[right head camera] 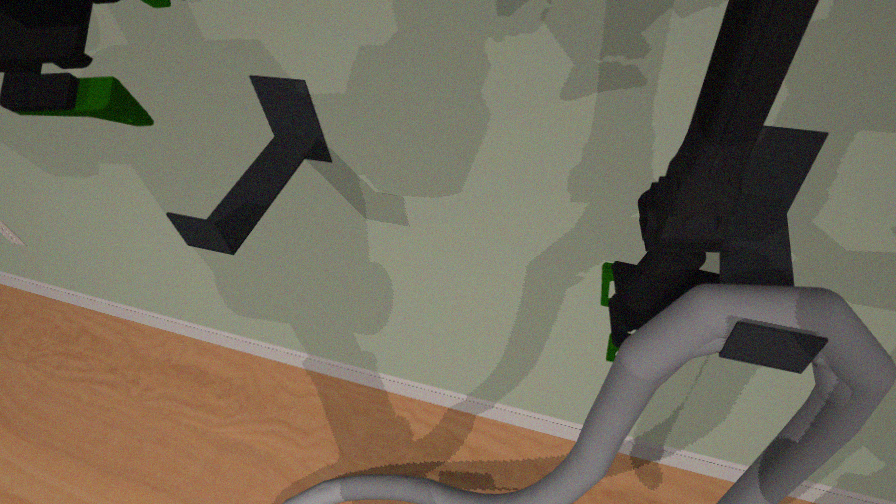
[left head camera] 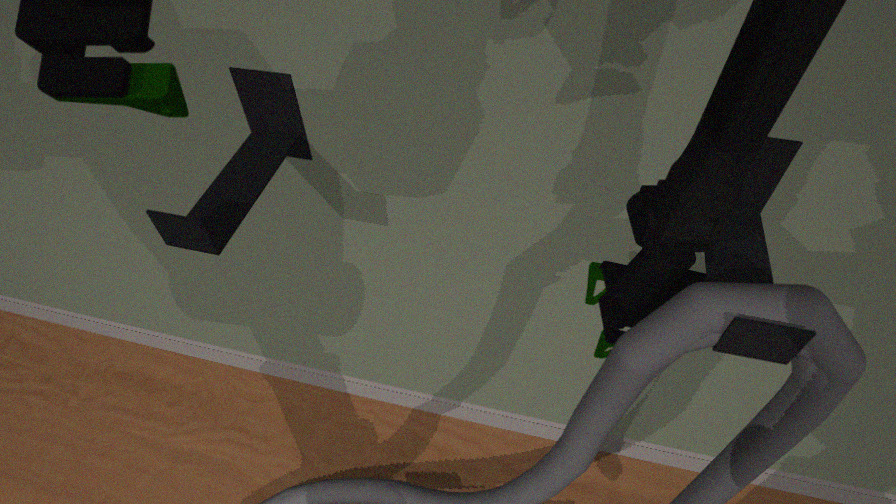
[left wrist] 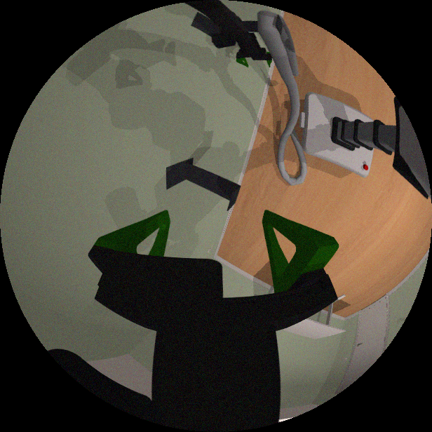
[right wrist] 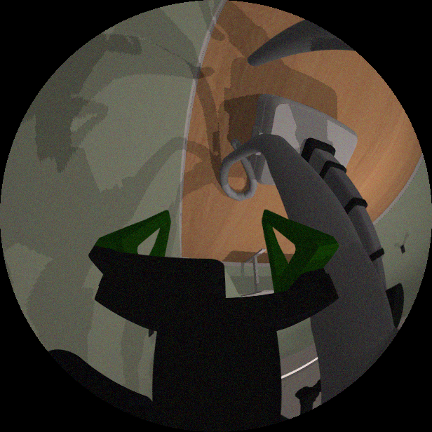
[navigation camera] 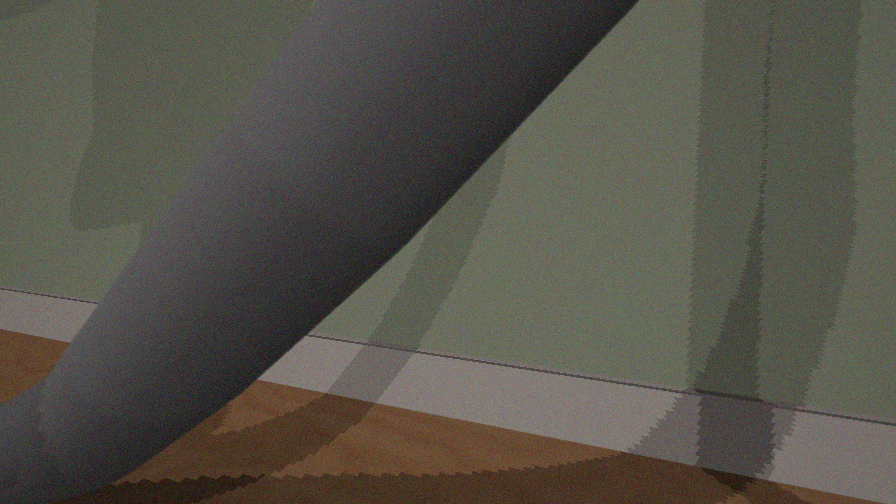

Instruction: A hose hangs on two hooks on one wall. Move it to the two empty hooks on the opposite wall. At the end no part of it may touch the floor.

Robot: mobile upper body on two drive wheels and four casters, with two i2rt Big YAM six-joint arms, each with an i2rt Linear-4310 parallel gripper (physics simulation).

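The grey hose (left head camera: 632,369) (right head camera: 639,376) (left wrist: 293,95) (right wrist: 325,225) (navigation camera: 281,219) hangs over the dark right hook (left head camera: 764,341) (right head camera: 773,347) and droops toward the floor. The left hook (left head camera: 238,181) (right head camera: 256,181) (left wrist: 212,182) on this wall holds no hose. My left gripper (left wrist: 215,215) is open and empty, up and left of that hook; part of it is cut off in both head views. My right gripper (left head camera: 595,319) (right head camera: 608,320) (right wrist: 215,215) is open and empty beside the right hook, behind the hose's left bend. Contact with the hose cannot be told.
The green wall (left head camera: 426,250) meets the wooden floor (left head camera: 125,401) at a pale skirting. My white base (left wrist: 320,135) (right wrist: 292,122) with its dark column stands near the hose's lower loop. A pale ledge (left wrist: 320,327) shows at the far end. Several shadows cross the wall.
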